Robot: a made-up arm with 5 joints. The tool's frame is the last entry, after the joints.
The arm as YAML. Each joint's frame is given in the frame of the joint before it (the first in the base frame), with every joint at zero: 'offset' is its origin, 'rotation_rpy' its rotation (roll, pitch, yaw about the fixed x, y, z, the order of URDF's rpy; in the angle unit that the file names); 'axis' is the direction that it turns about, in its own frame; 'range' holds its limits. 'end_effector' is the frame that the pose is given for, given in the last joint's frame.
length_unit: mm
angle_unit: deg
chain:
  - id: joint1
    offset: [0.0, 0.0, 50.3]
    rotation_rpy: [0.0, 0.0, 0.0]
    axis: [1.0, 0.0, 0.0]
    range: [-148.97, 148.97]
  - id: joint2
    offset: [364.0, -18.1, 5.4]
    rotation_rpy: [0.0, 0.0, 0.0]
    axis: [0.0, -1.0, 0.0]
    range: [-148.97, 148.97]
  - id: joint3
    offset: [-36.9, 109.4, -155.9]
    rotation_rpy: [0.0, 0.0, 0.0]
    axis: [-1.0, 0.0, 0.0]
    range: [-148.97, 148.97]
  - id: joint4
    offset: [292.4, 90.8, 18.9]
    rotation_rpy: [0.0, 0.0, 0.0]
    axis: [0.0, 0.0, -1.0]
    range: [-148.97, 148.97]
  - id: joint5
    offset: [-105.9, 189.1, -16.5]
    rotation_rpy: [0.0, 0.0, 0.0]
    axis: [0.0, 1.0, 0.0]
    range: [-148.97, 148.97]
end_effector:
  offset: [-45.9, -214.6, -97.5]
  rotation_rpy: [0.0, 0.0, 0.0]
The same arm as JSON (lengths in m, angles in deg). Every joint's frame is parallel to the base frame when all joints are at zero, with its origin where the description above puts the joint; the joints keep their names.
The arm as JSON. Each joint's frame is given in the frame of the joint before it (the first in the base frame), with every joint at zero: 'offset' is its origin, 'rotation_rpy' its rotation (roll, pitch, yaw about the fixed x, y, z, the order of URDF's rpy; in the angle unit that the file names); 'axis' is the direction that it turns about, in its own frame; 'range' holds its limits. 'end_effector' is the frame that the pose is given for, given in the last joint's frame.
{
  "length_unit": "m",
  "angle_unit": "deg",
  "chain": [
    {
      "id": "joint1",
      "offset": [
        0.0,
        0.0,
        0.0503
      ],
      "rotation_rpy": [
        0.0,
        0.0,
        0.0
      ],
      "axis": "+x",
      "range": [
        -148.97,
        148.97
      ]
    },
    {
      "id": "joint2",
      "offset": [
        0.364,
        -0.0181,
        0.0054
      ],
      "rotation_rpy": [
        0.0,
        0.0,
        0.0
      ],
      "axis": "-y",
      "range": [
        -148.97,
        148.97
      ]
    },
    {
      "id": "joint3",
      "offset": [
        -0.0369,
        0.1094,
        -0.1559
      ],
      "rotation_rpy": [
        0.0,
        0.0,
        0.0
      ],
      "axis": "-x",
      "range": [
        -148.97,
        148.97
      ]
    },
    {
      "id": "joint4",
      "offset": [
        0.2924,
        0.0908,
        0.0189
      ],
      "rotation_rpy": [
        0.0,
        0.0,
        0.0
      ],
      "axis": "-z",
      "range": [
        -148.97,
        148.97
      ]
    },
    {
      "id": "joint5",
      "offset": [
        -0.1059,
        0.1891,
        -0.0165
      ],
      "rotation_rpy": [
        0.0,
        0.0,
        0.0
      ],
      "axis": "+y",
      "range": [
        -148.97,
        148.97
      ]
    }
  ],
  "end_effector": {
    "offset": [
      -0.0459,
      -0.2146,
      -0.0975
    ],
    "rotation_rpy": [
      0.0,
      0.0,
      0.0
    ]
  }
}

